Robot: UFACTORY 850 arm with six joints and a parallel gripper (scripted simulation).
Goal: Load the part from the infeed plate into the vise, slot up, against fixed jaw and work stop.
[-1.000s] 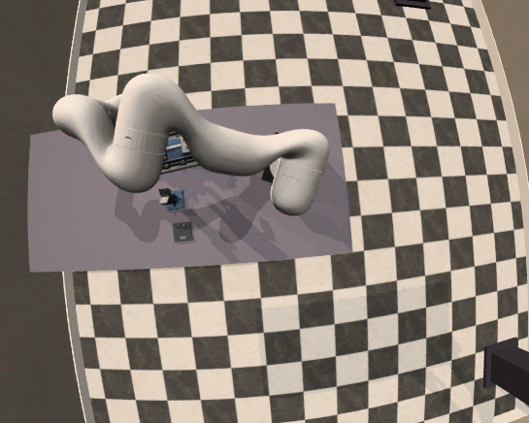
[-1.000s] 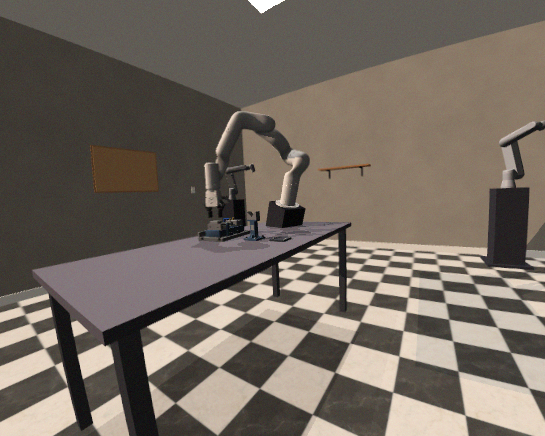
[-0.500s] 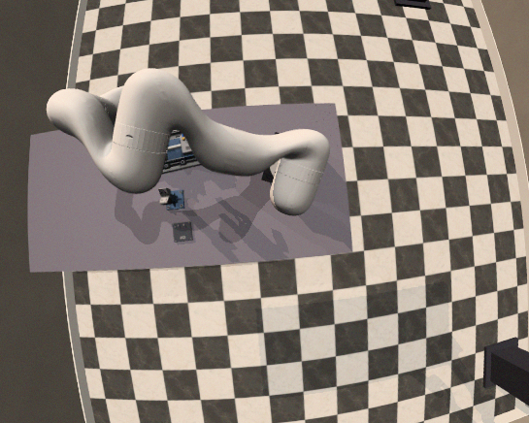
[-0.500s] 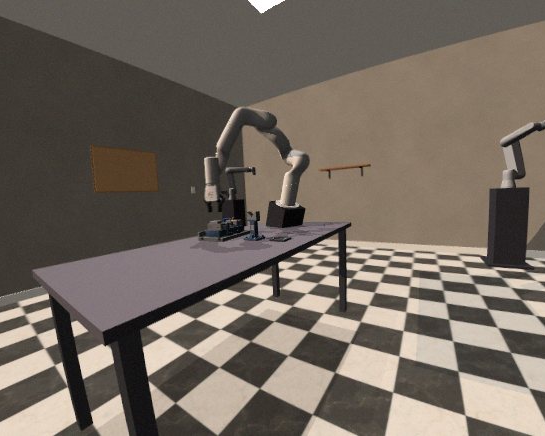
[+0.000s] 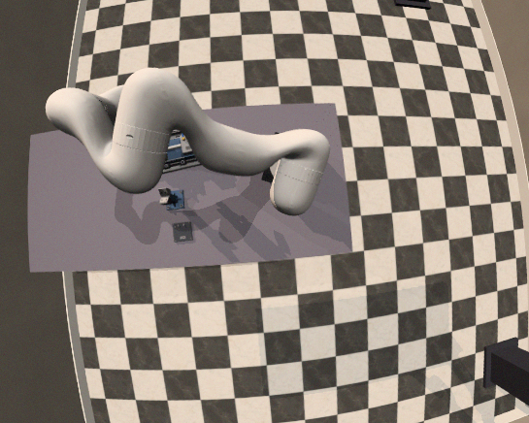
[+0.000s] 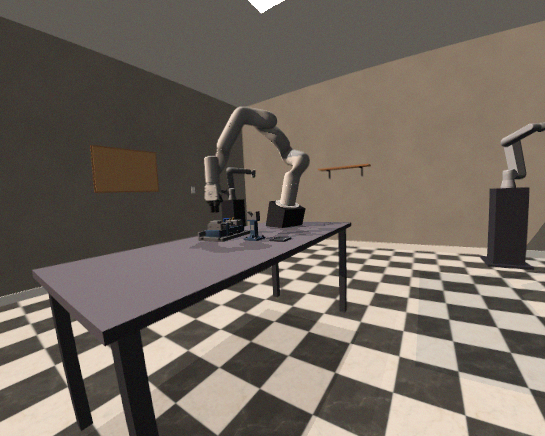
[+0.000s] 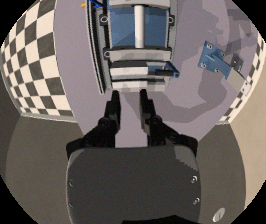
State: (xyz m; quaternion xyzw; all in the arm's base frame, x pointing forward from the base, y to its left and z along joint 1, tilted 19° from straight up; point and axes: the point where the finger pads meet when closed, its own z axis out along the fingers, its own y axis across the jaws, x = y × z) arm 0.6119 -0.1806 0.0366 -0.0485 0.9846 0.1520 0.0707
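Right now the part is 80 mm below my hand. The rest, counted from my hand: vise (140 mm below, 70 mm behind, 10 mm to the left); then air cylinder rod (110 mm below, 90 mm behind, 10 mm to the left).
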